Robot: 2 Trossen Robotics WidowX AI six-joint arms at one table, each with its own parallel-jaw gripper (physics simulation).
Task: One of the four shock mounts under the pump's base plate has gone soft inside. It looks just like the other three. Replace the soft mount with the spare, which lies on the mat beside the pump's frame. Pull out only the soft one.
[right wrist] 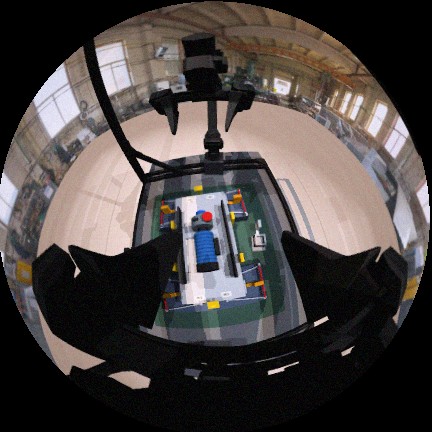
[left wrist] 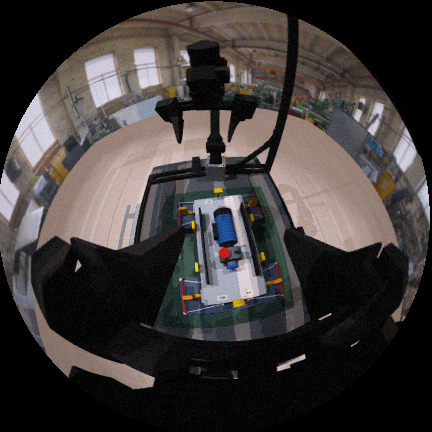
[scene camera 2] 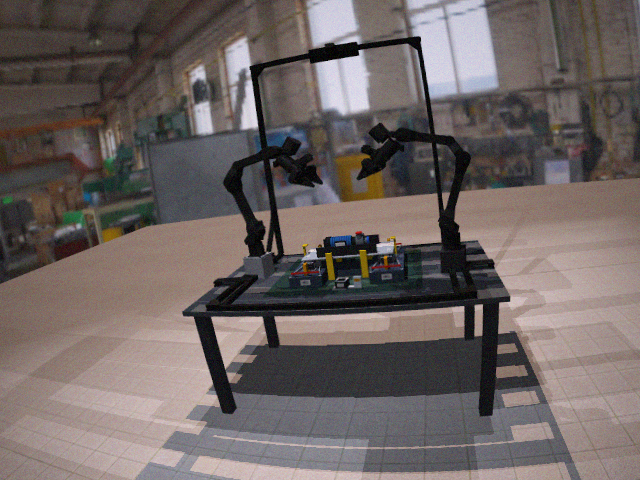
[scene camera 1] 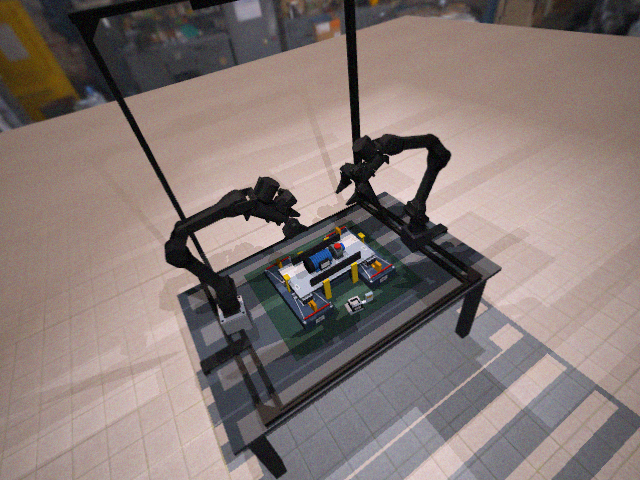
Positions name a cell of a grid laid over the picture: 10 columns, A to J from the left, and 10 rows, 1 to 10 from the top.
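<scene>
A pump (scene camera 1: E6) is visible, also in the right wrist view (right wrist: E7), in the left wrist view (left wrist: F6) and in scene camera 2 (scene camera 2: F6). A green mat (scene camera 1: E8) is present too. My left gripper (scene camera 1: F5), open and holding nothing, appears in the right wrist view (right wrist: E4) and in the left wrist view (left wrist: F6) as well. My right gripper (scene camera 1: E5) is likewise open with nothing in its grasp; it is visible in the right wrist view (right wrist: F6), in the left wrist view (left wrist: E4) and in scene camera 2 (scene camera 2: E4).
</scene>
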